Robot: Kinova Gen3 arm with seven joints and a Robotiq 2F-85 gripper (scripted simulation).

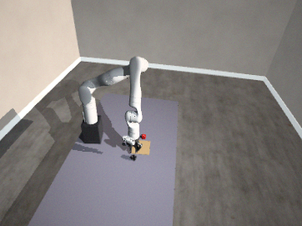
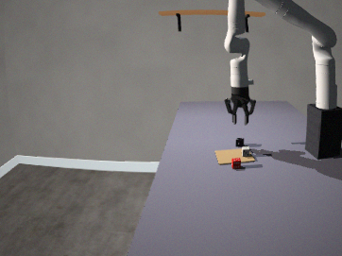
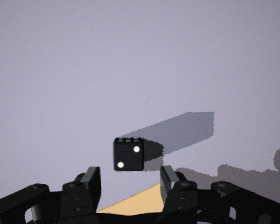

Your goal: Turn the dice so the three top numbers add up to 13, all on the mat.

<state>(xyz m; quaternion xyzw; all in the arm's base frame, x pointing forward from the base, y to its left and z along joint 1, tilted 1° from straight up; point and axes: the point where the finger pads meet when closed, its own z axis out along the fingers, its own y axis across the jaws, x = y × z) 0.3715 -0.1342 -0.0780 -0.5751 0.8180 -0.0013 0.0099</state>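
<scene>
Now: hand 100 mm above the black die. From my hand the other things lie so: tan mat 120 mm to the left, 110 mm below, 30 mm ahead; red die 230 mm to the left, 100 mm below, 30 mm ahead; white die 120 mm to the left, 90 mm below, 10 mm behind.
</scene>
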